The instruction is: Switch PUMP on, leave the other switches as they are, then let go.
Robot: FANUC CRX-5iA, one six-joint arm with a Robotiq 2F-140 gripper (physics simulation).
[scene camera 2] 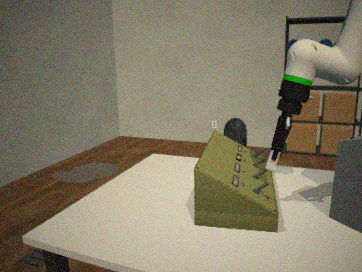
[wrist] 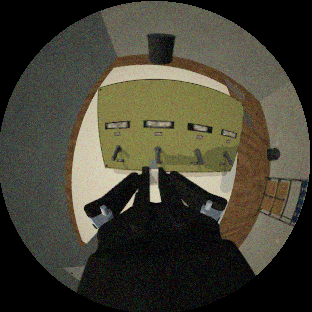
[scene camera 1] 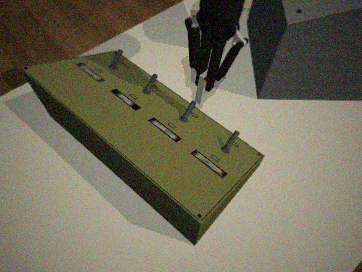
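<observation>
A green sloped switch panel stands on the white table, with levers along its low edge. The labels are blurred now. The PUMP lever is second from the panel's near end in scene camera 1. It leans away from its label, toward the low edge, parallel to the VALVE lever, FAN lever and DRIVE lever. My gripper is shut and empty, its tips by the low edge near the PUMP lever; contact cannot be told.
A grey block stands on the side of the panel's low edge, close to the gripper. The table extends around the panel. A dark bin stands beyond the table. A shelf rack is at the back.
</observation>
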